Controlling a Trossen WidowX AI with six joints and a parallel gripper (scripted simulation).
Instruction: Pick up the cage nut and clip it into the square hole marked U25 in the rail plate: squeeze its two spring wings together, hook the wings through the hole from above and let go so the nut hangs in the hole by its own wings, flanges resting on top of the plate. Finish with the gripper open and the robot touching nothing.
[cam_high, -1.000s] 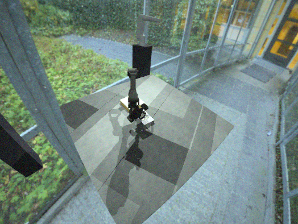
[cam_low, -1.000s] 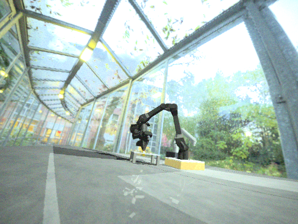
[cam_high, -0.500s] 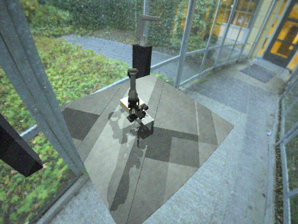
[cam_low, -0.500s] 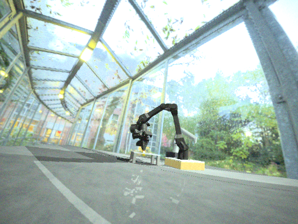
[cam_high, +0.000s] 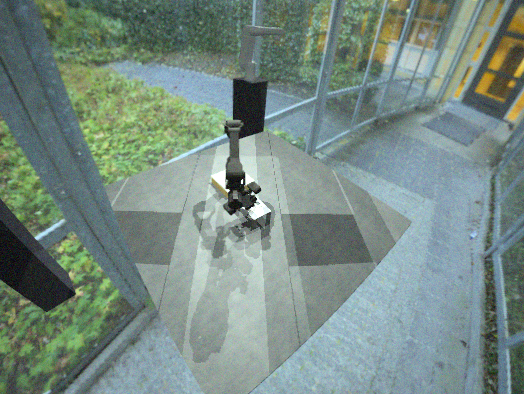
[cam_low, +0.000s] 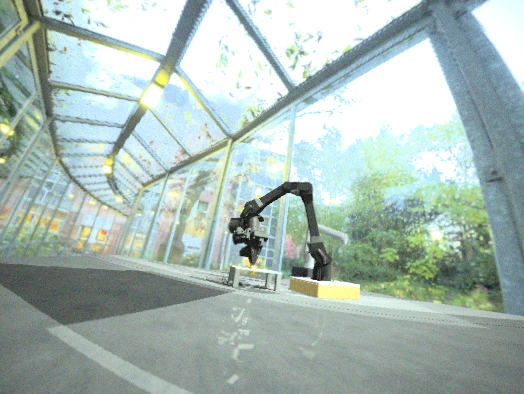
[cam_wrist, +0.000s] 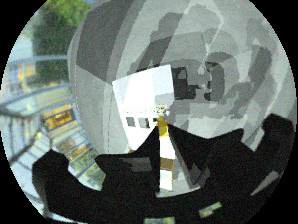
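Right now the yellow cage nut is 10 mm below my gripper tip. The rest, counted from my gripper tip: label strip 30 mm ahead, 30 mm to the left, 10 mm below.
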